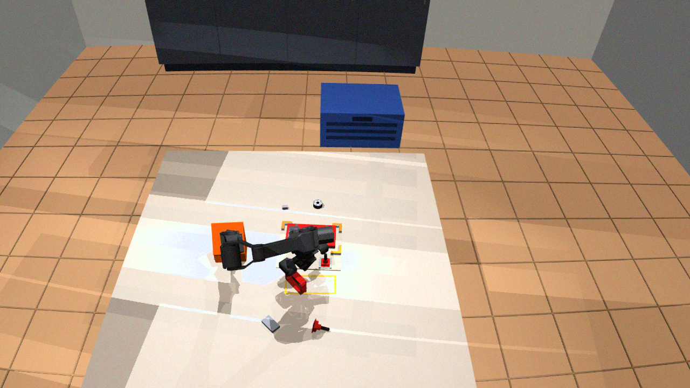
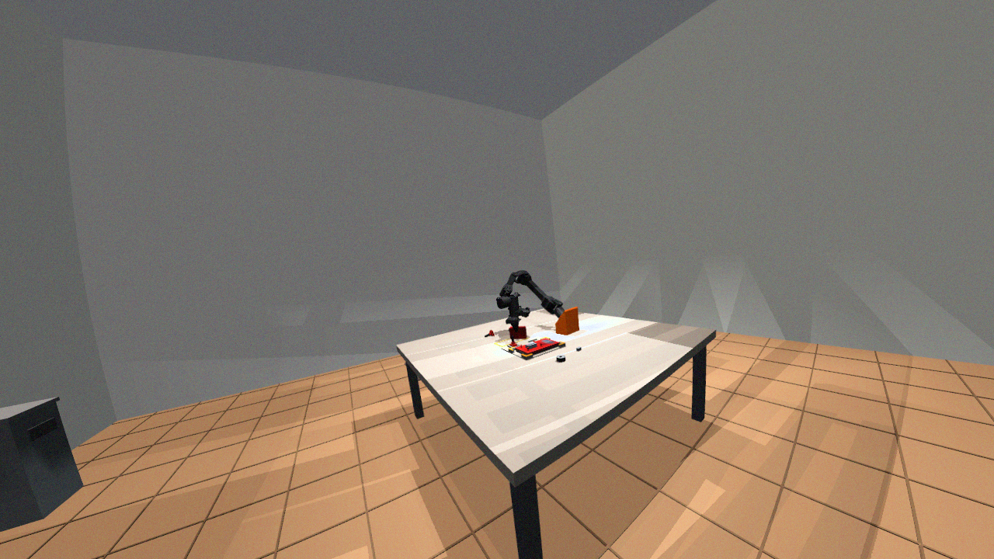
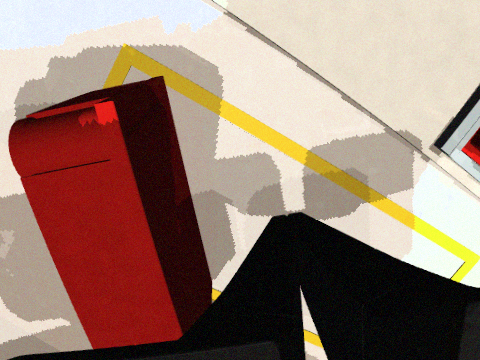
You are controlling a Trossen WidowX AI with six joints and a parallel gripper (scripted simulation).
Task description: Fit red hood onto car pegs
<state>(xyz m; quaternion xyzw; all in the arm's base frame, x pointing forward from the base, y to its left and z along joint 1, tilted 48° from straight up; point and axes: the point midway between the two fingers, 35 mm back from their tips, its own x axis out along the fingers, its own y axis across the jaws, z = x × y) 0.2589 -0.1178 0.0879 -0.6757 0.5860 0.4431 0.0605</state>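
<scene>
My gripper tip is 30 mm to the left of the red hood, 30 mm past it and 20 mm above it.
</scene>
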